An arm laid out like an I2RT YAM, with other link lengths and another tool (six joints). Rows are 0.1 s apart.
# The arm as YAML. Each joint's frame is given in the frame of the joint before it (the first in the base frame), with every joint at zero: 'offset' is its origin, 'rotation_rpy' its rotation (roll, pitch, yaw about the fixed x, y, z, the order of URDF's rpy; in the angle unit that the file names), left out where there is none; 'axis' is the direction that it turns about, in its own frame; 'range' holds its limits. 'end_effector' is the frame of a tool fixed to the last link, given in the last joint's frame.
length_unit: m
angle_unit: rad
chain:
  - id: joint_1
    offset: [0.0, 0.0, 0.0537]
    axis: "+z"
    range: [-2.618, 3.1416]
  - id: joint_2
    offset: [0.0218, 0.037, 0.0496]
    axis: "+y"
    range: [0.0, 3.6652]
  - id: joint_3
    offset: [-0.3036, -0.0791, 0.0]
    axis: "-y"
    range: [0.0, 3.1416]
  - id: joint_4
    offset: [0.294, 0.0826, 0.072]
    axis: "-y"
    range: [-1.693, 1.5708]
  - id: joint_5
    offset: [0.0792, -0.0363, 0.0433]
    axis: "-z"
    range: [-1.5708, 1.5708]
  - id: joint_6
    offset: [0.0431, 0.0, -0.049]
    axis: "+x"
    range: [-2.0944, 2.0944]
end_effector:
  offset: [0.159, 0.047, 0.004]
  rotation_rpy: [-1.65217, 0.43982, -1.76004]
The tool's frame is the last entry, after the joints.
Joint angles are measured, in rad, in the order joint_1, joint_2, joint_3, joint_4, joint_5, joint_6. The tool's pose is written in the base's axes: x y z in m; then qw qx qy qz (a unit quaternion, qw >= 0). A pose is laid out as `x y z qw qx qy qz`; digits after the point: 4 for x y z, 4 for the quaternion.
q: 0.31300, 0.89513, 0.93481, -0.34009, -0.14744, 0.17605
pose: 0.3419 0.1937 0.3494 0.5253 -0.4957 0.6700 -0.1714
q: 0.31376, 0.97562, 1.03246, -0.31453, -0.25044, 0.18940
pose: 0.3481 0.2163 0.3829 0.5540 -0.5115 0.6428 -0.1350
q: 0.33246, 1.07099, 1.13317, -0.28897, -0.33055, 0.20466
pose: 0.3566 0.2422 0.4100 0.5745 -0.5286 0.6169 -0.0999
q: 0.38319, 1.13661, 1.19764, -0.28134, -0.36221, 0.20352
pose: 0.3555 0.2706 0.4210 0.5815 -0.5509 0.5939 -0.0750
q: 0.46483, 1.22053, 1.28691, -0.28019, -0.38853, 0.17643
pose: 0.3479 0.3120 0.4333 0.5886 -0.5856 0.5549 -0.0515
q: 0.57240, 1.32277, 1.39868, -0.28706, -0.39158, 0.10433
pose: 0.3349 0.3635 0.4428 0.5944 -0.6293 0.4988 -0.0431
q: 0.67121, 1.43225, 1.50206, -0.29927, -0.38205, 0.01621
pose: 0.3233 0.4140 0.4387 0.5921 -0.6704 0.4450 -0.0444
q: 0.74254, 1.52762, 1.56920, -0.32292, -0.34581, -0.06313
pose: 0.3198 0.4524 0.4159 0.5745 -0.7038 0.4140 -0.0567
